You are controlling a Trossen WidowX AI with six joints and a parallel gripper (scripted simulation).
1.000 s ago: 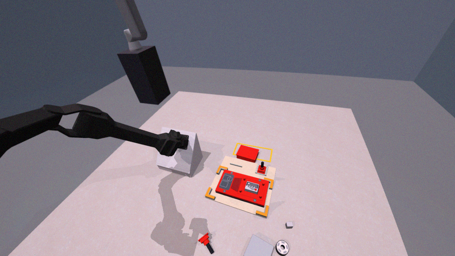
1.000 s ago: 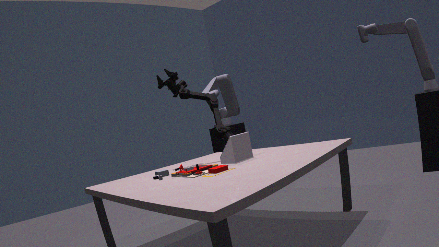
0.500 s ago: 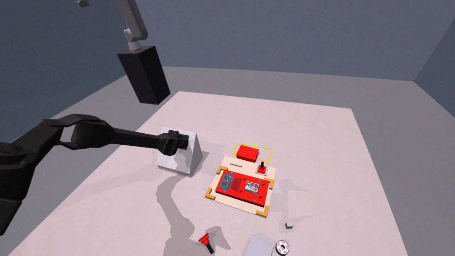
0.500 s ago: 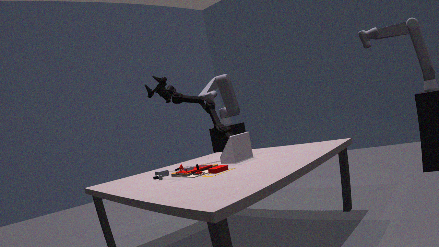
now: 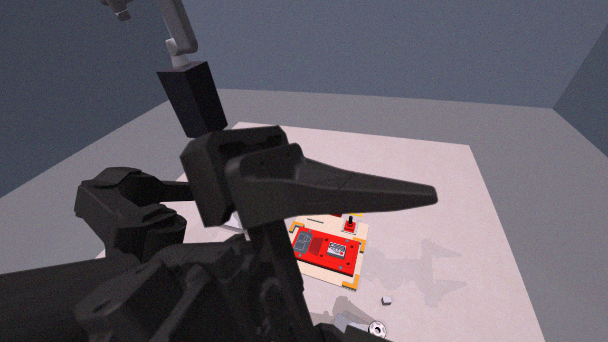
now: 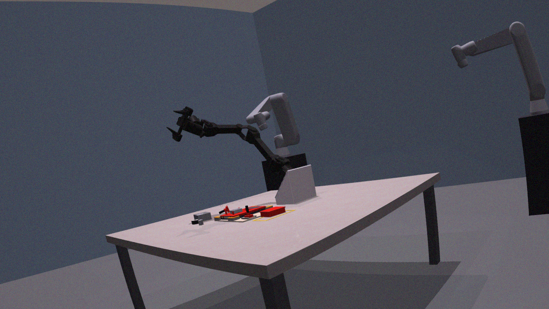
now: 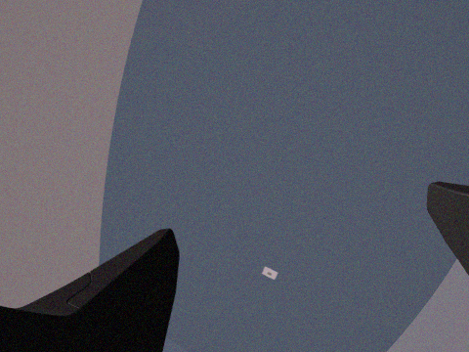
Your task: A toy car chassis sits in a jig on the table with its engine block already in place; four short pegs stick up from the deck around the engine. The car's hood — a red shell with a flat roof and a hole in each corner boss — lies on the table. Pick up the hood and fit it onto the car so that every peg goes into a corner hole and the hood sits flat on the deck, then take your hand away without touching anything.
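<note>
My gripper tip is 520 mm above the hood, 470 mm to the right of it and 150 mm past it. The rest, counted from my gripper tip: white engine block: 520 mm below, 290 mm to the left, 90 mm behind.
</note>
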